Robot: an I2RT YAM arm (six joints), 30 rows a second.
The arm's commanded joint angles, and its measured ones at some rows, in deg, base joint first. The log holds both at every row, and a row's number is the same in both.
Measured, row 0:
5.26, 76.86, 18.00, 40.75, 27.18, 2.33
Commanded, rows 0 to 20:
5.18, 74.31, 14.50, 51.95, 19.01, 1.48
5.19, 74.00, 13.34, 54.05, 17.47, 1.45
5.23, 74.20, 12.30, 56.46, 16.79, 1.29
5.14, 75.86, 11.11, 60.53, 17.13, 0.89
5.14, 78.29, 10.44, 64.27, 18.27, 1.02
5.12, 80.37, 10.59, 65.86, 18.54, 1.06
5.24, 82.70, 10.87, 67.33, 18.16, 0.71
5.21, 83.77, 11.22, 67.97, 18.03, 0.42
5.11, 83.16, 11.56, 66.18, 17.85, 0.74
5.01, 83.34, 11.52, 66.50, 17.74, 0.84
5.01, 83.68, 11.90, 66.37, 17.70, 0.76
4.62, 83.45, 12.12, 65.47, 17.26, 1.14
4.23, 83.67, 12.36, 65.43, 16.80, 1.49
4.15, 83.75, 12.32, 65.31, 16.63, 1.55
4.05, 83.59, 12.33, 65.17, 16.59, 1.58
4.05, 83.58, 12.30, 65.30, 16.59, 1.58
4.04, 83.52, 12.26, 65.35, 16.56, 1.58
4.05, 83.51, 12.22, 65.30, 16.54, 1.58
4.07, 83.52, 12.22, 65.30, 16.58, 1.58
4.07, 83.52, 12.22, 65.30, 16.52, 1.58
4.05, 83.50, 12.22, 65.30, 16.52, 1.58
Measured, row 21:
4.14, 83.48, 12.12, 63.48, 16.62, 1.23
